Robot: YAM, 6 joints.
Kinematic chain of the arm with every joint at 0, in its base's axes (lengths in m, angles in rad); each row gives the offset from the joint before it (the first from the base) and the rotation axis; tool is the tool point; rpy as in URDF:
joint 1: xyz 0 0 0.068 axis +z
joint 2: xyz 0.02 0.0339 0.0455 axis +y
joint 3: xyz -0.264 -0.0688 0 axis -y
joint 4: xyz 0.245 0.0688 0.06 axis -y
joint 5: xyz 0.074 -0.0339 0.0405 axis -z
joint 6: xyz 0.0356 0 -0.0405 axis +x
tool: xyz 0 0 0 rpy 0 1.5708 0
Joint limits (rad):
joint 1: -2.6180..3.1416
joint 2: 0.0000..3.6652
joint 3: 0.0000..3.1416
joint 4: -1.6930..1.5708
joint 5: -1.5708..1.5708
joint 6: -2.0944..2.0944
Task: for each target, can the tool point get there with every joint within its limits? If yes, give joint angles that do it. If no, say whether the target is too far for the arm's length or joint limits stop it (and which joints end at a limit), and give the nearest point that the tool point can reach.
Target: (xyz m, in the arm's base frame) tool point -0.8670 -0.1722 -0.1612
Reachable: no: too far | nearest point -0.6108 -0.0177 -0.0781 | short by 0.310 m
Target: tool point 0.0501 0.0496 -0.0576
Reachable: yes | joints 1.2518 2.7235 0.2826 0.2802 1.1170 -1.2134
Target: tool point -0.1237 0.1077 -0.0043
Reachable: yes | joints 2.4772 2.0005 0.3428 0.0439 0.2413 -1.7220
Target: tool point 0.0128 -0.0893 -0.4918
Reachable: no: joint limits stop it (at a limit: joint 2) | nearest point 0.0190 -0.1324 -0.3616 | short by 0.137 m
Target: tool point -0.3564 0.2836 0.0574
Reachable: yes | joints 2.4796 2.4926 1.8171 -0.9282 0.1297 1.5566
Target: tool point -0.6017 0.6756 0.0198
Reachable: no: too far | nearest point -0.4272 0.4797 0.0476 | short by 0.264 m
